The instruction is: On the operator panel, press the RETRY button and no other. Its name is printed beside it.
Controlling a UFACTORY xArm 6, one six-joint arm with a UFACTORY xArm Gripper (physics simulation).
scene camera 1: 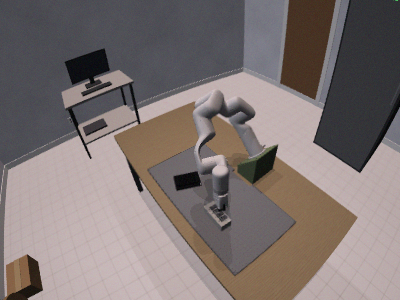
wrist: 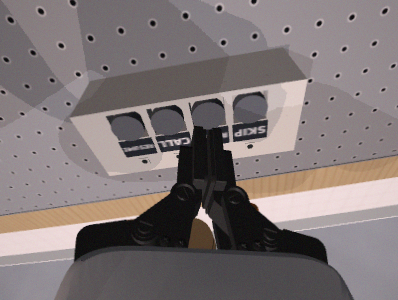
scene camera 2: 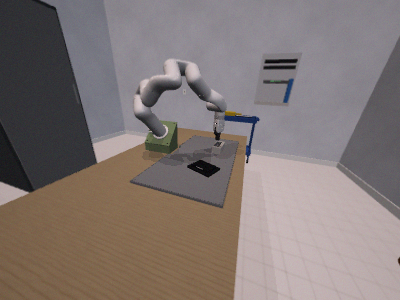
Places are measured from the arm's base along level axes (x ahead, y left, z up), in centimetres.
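Pixels of known places: gripper, fingertip midpoint: (scene camera 1: pixel 221 209) (wrist: pixel 203 143) (scene camera 2: pixel 217 140); arm's base, origin of the base link: (scene camera 1: pixel 257 154) (scene camera 2: pixel 160 132).
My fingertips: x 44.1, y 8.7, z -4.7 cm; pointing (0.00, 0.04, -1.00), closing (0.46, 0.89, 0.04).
Note:
For each thing: its middle in the pictures, then the offset to it from my fingertips. Level surfaces: height alone.
- operator panel, body centre: (wrist: pixel 191 115) (scene camera 1: pixel 217 215) (scene camera 2: pixel 218 147) dx +1.6, dy -1.3, dz -5.5 cm
- RESUME, body centre: (wrist: pixel 138 147) dx +1.3, dy -5.8, dz -3.0 cm
- CALL, body centre: (wrist: pixel 174 142) dx +1.8, dy -2.8, dz -3.0 cm
- black flat tray-like object, body centre: (scene camera 2: pixel 203 165) (scene camera 1: pixel 187 179) dx -5.4, dy -34.3, dz -6.4 cm
- mat, its level: dz -8.3 cm
- wooden table, its level: dz -9.6 cm
The operator panel (scene camera 1: pixel 225 224) (scene camera 2: pixel 218 148) (wrist: pixel 190 82) is a pale box on the grey mat, with round grey buttons in a row. In the wrist view the labels appear upside down: RESUME (wrist: pixel 139 148), CALL (wrist: pixel 174 143) and SKIP (wrist: pixel 250 131). The button between CALL and SKIP (wrist: pixel 208 113) shows above the fingertips; its label is almost wholly covered by them, so the name RETRY cannot be read. My gripper (scene camera 1: pixel 223 207) (scene camera 2: pixel 217 138) (wrist: pixel 203 143) is shut and empty, pointing down over the panel. Its tips overlap that button's label-side edge; contact cannot be told.
A black flat tray-like object (scene camera 1: pixel 187 181) (scene camera 2: pixel 203 168) lies on the mat (scene camera 1: pixel 265 225) (scene camera 2: pixel 165 177) beside the panel. The green wedge-shaped base (scene camera 1: pixel 260 166) (scene camera 2: pixel 162 144) stands at the arm's foot. The wooden table (scene camera 1: pixel 320 215) (scene camera 2: pixel 125 225) carries them.

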